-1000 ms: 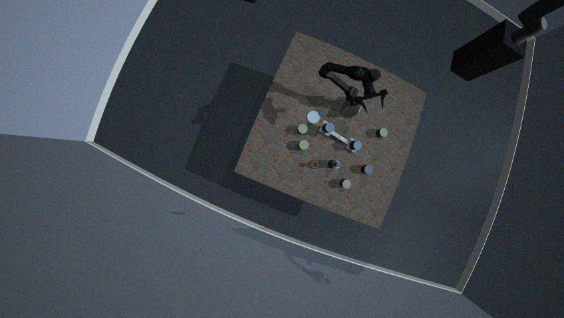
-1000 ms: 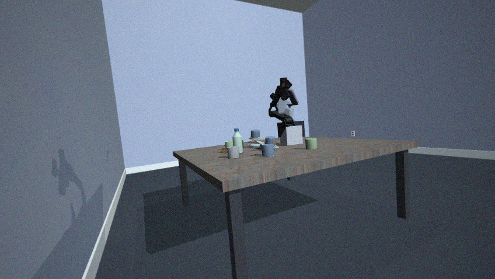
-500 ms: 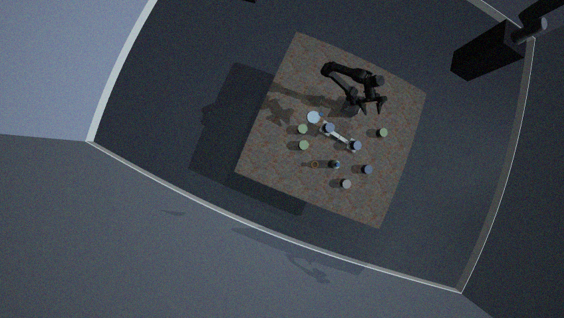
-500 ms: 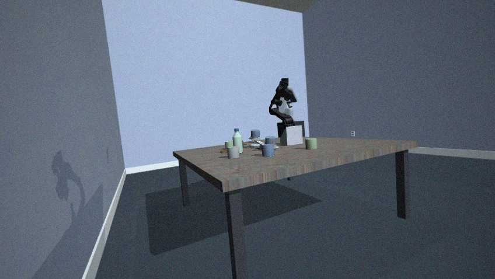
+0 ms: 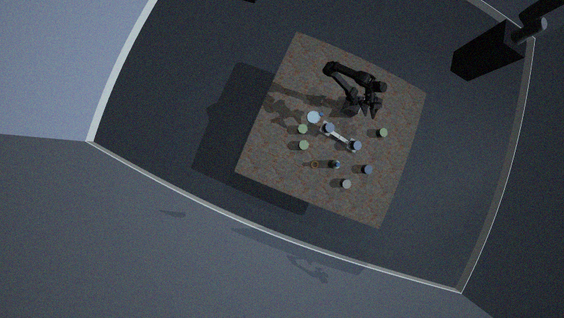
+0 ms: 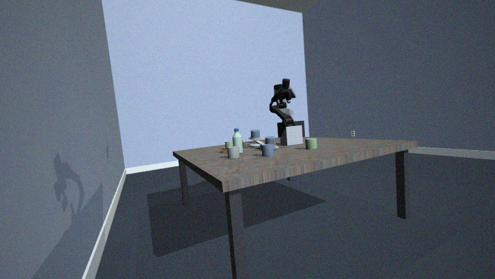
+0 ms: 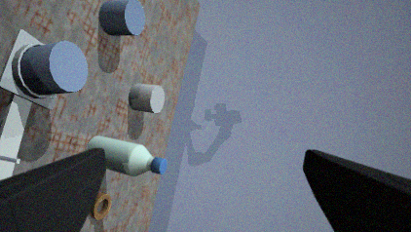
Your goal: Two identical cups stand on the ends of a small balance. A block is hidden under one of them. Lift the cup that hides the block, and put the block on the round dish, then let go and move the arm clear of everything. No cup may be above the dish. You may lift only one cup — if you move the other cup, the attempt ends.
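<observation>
Now: gripper tip 13 cm short of the grey block, 8 cm to the right of it and 30 cm above it. The rest, counted from my gripper tip: grey balance bar 12 cm ahead, 6 cm to the right, 31 cm below; bottle 33 cm ahead, 3 cm to the right, 23 cm below; balance 12 cm ahead, 6 cm to the right, 32 cm below.
</observation>
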